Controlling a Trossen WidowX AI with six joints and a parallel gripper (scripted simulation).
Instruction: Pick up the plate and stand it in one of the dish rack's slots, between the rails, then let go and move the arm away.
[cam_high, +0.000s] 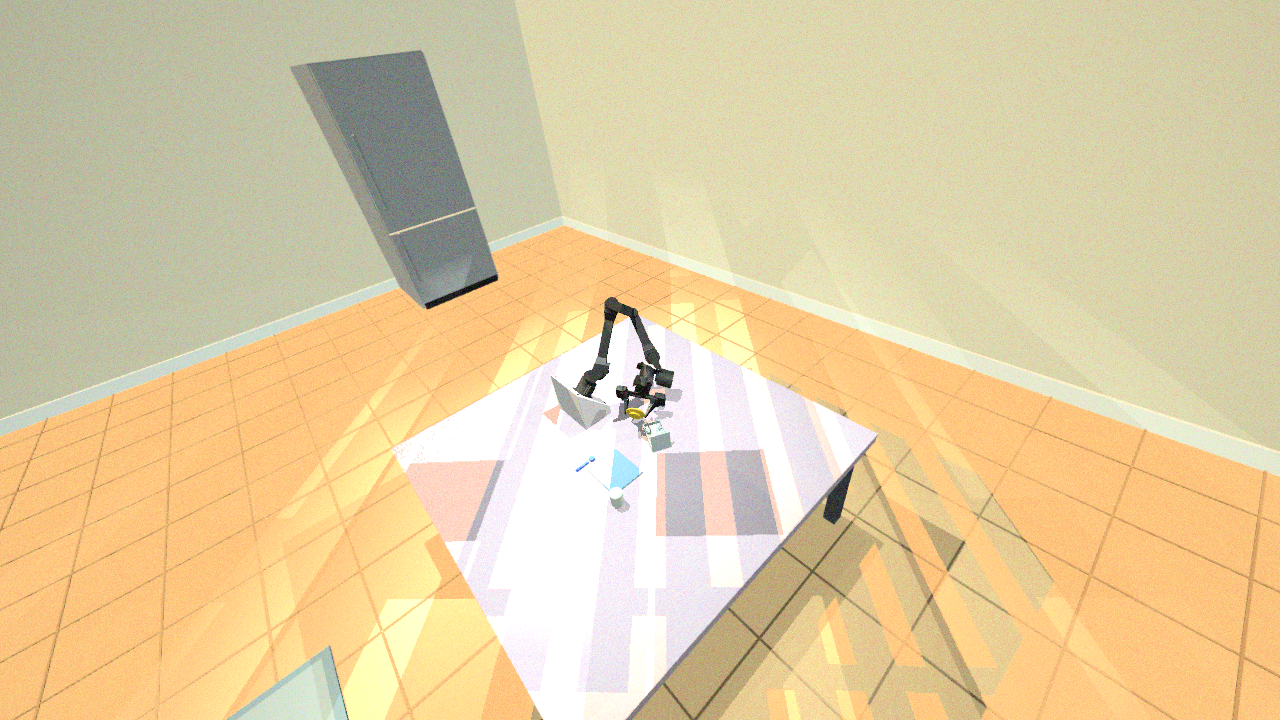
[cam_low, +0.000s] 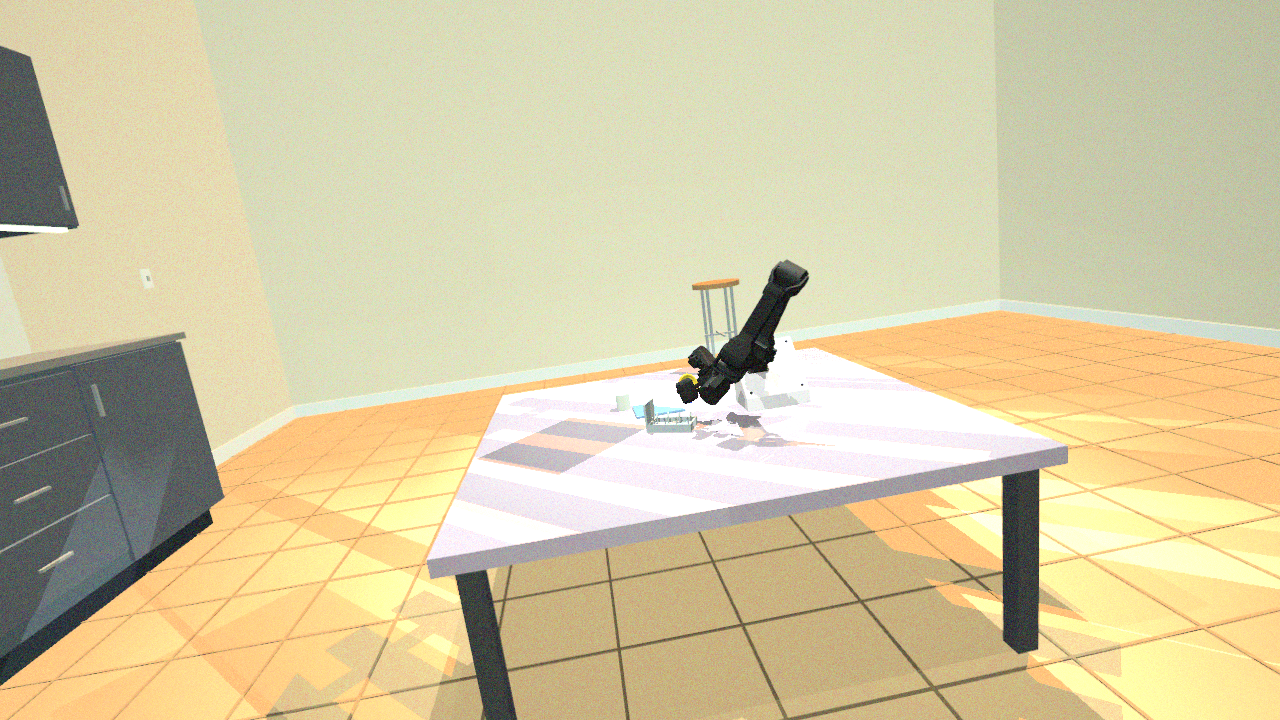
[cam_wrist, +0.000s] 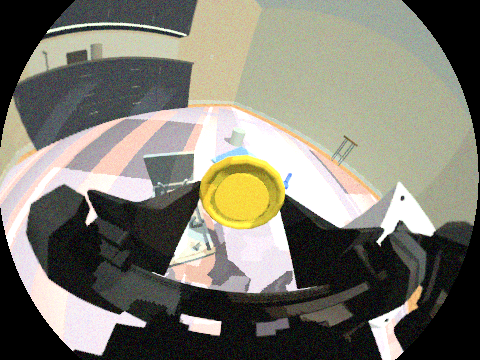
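My gripper tip is 60 mm short of the dish rack, 40 mm to the right of it and 80 mm above it. Round my gripper tip: yellow plate (10 mm to the left); then pale cup (180 mm ahead, 240 mm to the right, 80 mm below); then light blue mat (70 mm ahead, 170 mm to the right, 100 mm below).
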